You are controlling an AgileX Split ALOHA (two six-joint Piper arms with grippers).
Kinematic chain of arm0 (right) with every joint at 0, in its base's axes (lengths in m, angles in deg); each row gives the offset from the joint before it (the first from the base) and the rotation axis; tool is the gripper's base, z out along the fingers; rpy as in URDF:
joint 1: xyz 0 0 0.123 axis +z
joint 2: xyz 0 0 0 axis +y
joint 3: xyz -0.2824 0 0.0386 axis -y
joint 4: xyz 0.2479 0 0.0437 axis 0.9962 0 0.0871
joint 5: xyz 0 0 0 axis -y
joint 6: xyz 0.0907 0 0.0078 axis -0.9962 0 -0.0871
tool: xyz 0 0 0 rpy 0 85 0
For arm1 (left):
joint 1: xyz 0 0 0.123 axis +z
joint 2: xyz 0 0 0 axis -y
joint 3: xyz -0.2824 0 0.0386 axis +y
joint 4: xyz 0.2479 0 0.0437 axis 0.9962 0 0.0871
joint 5: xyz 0 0 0 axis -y
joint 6: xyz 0.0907 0 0.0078 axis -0.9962 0 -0.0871
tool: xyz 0 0 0 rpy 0 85 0
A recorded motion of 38 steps. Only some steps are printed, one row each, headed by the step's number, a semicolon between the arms.
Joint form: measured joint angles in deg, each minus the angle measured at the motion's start. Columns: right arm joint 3, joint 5, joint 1, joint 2, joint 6, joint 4; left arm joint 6, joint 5, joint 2, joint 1, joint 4, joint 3.
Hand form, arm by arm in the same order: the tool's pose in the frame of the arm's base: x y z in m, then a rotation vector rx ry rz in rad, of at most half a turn. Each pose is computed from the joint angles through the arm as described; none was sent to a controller.
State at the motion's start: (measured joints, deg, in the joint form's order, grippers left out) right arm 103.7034 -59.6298 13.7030 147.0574 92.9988 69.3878; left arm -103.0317 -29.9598 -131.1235 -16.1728 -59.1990 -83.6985
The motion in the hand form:
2: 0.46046 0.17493 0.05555 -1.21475 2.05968 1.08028; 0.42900 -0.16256 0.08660 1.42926 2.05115 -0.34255
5: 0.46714 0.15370 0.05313 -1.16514 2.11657 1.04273; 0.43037 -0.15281 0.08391 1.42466 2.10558 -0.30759
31: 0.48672 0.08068 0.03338 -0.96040 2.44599 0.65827; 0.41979 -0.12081 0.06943 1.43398 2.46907 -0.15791
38: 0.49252 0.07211 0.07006 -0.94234 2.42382 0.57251; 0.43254 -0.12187 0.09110 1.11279 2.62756 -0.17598
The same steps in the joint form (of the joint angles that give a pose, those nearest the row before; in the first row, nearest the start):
2: 0.00 0.00 -1.49 0.00 -1.39 -0.03; 2.36 0.36 0.00 0.17 1.68 -0.11
5: 0.00 0.77 -3.91 0.00 -3.41 -1.97; 7.63 0.84 -0.02 1.02 7.15 -0.11
31: 0.00 13.15 -10.15 0.00 -19.89 -19.71; 42.61 -5.03 -0.19 2.29 40.74 -0.11
38: 0.00 13.77 -10.82 -4.54 -23.25 -23.20; 60.30 -8.73 0.51 2.33 44.09 -4.65

